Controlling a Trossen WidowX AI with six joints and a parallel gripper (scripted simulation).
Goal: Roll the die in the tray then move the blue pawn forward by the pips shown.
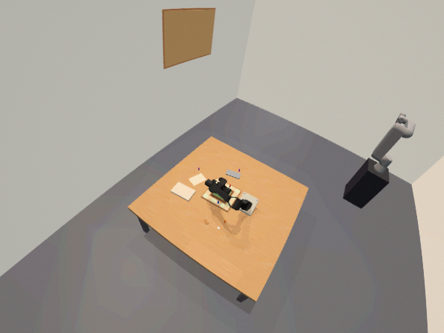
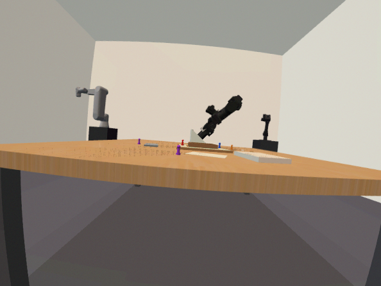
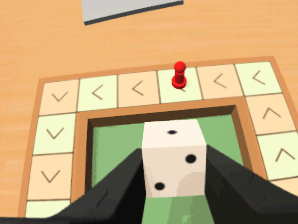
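The white die lies right at my gripper tip. From my gripper tip the other things lie so: blue pawn: 11 cm to the left, 9 cm below, 3 cm behind; then green tray: 11 cm below; then red pawn: 11 cm to the right, 9 cm below, 1 cm behind.
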